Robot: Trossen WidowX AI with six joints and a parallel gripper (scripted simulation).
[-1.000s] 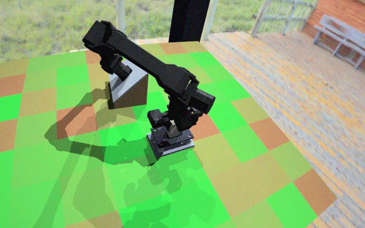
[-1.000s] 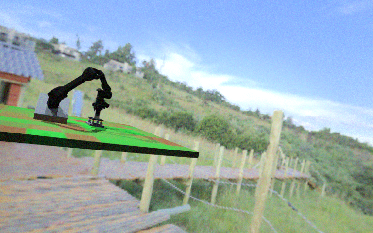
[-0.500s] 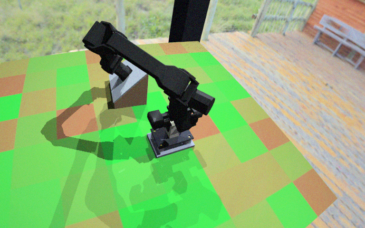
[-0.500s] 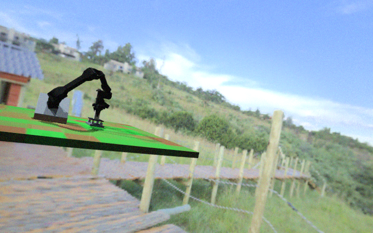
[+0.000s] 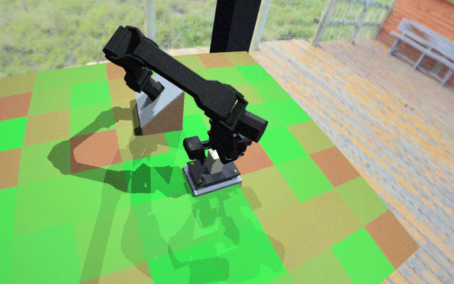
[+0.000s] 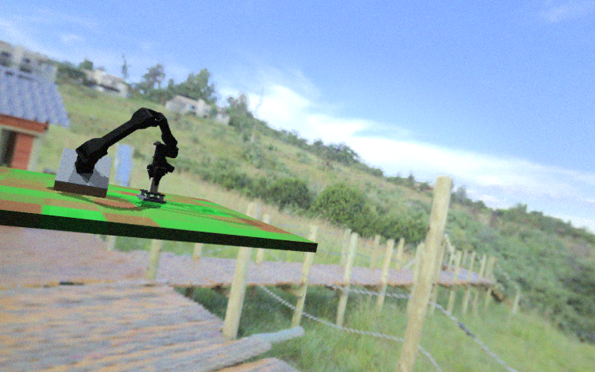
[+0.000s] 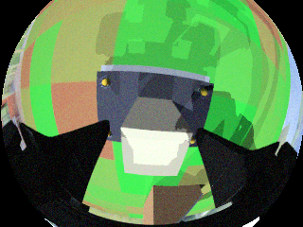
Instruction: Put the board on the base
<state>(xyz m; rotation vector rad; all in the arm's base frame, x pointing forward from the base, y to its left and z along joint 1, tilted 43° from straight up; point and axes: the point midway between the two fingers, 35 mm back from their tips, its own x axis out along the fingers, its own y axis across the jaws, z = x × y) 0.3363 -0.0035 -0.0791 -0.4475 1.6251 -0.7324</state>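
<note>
Now: gripper tip 2 cm above the flat black board. The rest, counted from my gripper tip: grey base (7 cm below).
</note>
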